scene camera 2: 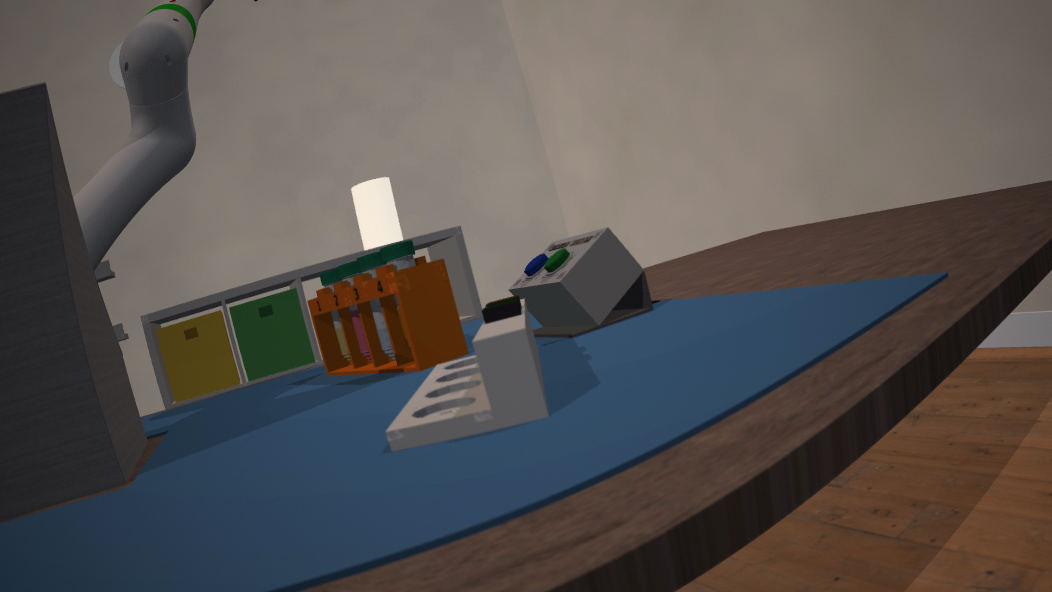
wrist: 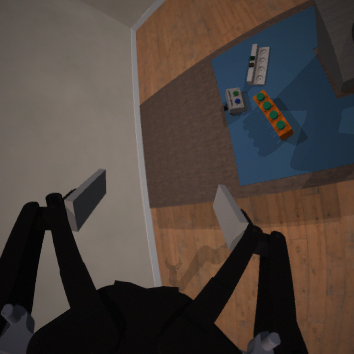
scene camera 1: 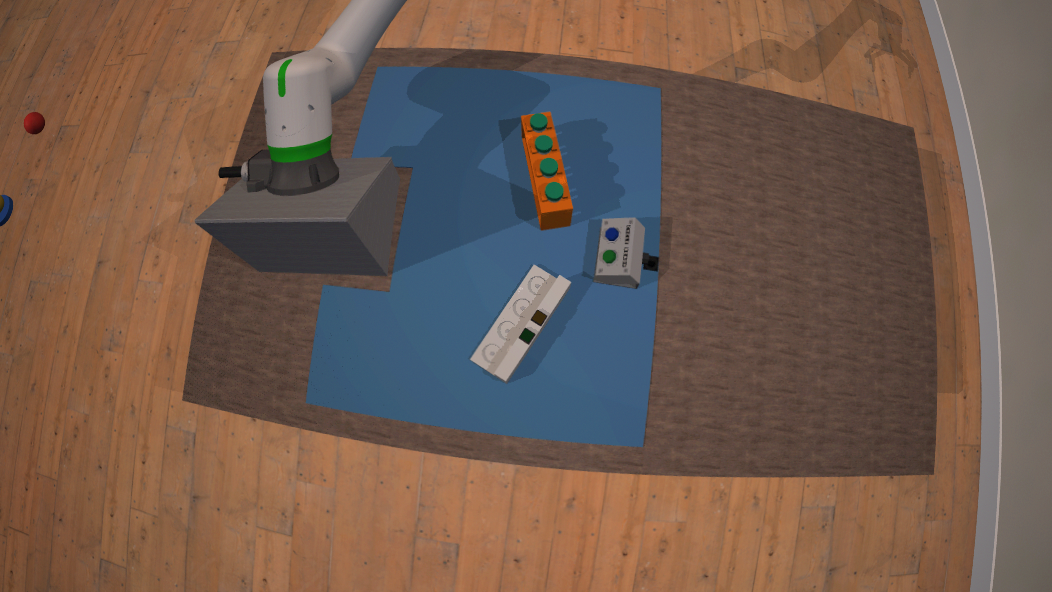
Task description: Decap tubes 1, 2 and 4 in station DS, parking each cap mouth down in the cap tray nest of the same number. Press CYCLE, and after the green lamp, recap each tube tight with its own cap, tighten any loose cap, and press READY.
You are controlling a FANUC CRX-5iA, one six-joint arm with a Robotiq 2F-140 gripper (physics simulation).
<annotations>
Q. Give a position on a mat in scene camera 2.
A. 294,477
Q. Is the gripper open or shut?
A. Open.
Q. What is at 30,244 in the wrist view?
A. The gripper.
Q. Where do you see a mat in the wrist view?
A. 295,81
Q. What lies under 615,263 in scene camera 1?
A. A grey button box.
</annotations>
